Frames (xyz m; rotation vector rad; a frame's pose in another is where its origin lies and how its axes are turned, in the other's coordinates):
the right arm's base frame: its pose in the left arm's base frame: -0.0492 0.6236 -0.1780 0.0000 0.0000 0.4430
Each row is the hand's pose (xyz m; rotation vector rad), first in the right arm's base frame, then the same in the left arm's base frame.
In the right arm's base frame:
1: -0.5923 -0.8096 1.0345 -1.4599 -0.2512 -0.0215
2: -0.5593 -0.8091 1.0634 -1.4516 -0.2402 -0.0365
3: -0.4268 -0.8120 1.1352 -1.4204 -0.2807 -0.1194
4: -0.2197 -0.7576 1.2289 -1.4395 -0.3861 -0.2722
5: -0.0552 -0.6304 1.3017 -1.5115 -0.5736 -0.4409
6: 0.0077 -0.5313 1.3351 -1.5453 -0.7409 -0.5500
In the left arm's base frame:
1: -0.2373 -0.3617 0.8565 -1.3774 -0.5692 0.3370
2: -0.2077 -0.3471 0.8854 -1.3709 -0.5563 0.3232
3: -0.0867 -0.2930 0.9572 -1.3272 -0.5873 0.2433
4: 0.0771 -0.1550 1.0509 -1.3148 -0.6904 0.0861
5: 0.1712 0.0304 1.1237 -1.3346 -0.8824 -0.0977
6: 0.1855 0.1469 1.1571 -1.3248 -1.0465 -0.2194

